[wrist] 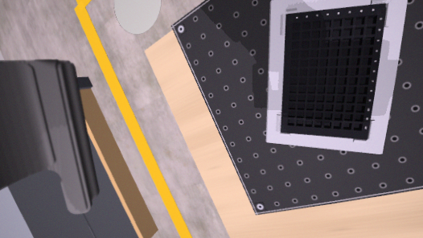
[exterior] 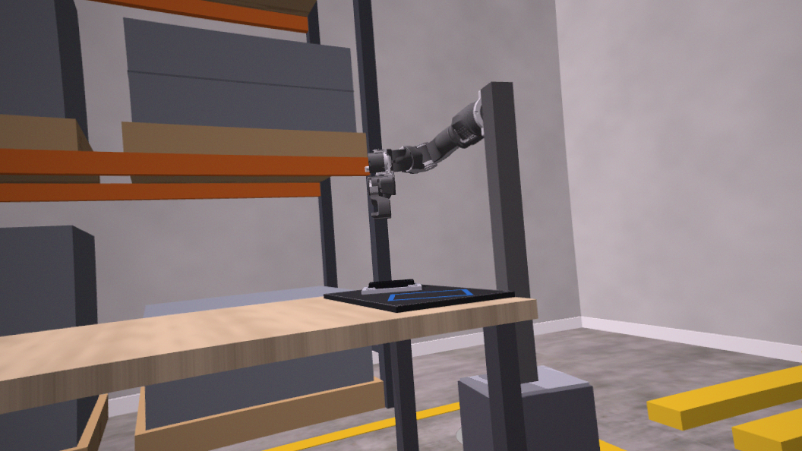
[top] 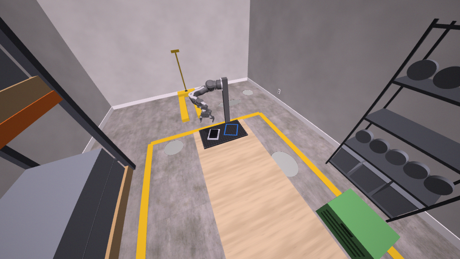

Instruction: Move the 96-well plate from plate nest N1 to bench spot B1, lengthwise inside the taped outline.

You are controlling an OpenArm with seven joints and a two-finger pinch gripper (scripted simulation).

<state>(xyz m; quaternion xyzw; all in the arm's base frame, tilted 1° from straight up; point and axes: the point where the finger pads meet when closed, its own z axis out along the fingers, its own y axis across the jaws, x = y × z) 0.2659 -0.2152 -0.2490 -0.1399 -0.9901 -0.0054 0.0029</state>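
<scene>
Right now the 96-well plate is 40 mm to the left of my hand and 190 mm below it. Round my hand: plate nest N1: 40 mm to the left, 200 mm below.
</scene>
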